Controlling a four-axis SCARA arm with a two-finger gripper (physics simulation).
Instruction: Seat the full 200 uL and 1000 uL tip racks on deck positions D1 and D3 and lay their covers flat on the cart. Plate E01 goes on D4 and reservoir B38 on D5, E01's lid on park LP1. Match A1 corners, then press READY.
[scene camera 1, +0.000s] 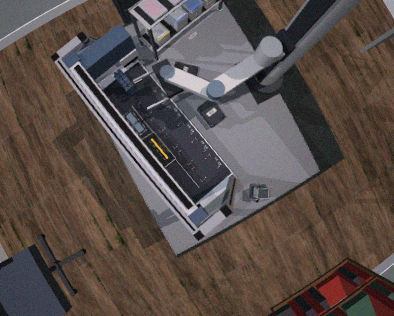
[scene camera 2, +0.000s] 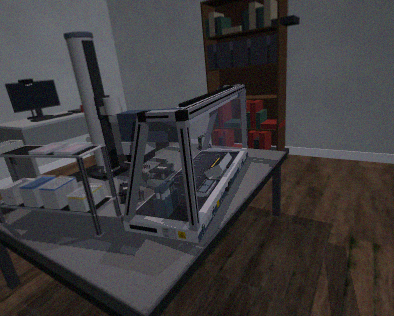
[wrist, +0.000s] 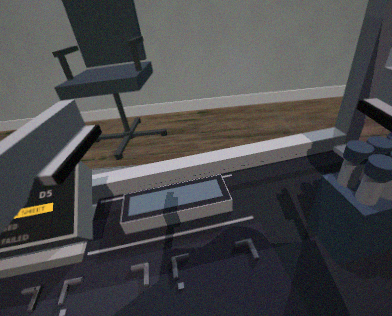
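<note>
My gripper (scene camera 1: 150, 91) (wrist: 223, 101) is open and empty, its fingers spread over the end of the dark deck (scene camera 1: 207, 174) (wrist: 210, 272) beside a blue block with round caps (scene camera 1: 124, 80) (wrist: 367, 187). Corner brackets stand on the deck. A screen with a yellow bar (scene camera 1: 159, 149) (wrist: 45, 225) shows "D5". At the cart (scene camera 1: 154, 46) (scene camera 2: 91, 200), a yellow-edged box (scene camera 1: 161, 33) (scene camera 2: 86, 196) and blue-edged boxes (scene camera 1: 176, 18) (scene camera 2: 57, 191) sit on the lower shelf; pink-topped items (scene camera 1: 152, 8) are on top. Labels on these are too small to read. The READY button cannot be made out.
A low tray with a blue-grey panel (scene camera 1: 135, 122) (wrist: 175, 200) lies beside the screen. The enclosure's white frame (scene camera 2: 188, 180) surrounds the deck. A dark labelled box (scene camera 1: 211, 114) lies on the table near the arm, and a small grey item (scene camera 1: 260, 192) near the table edge.
</note>
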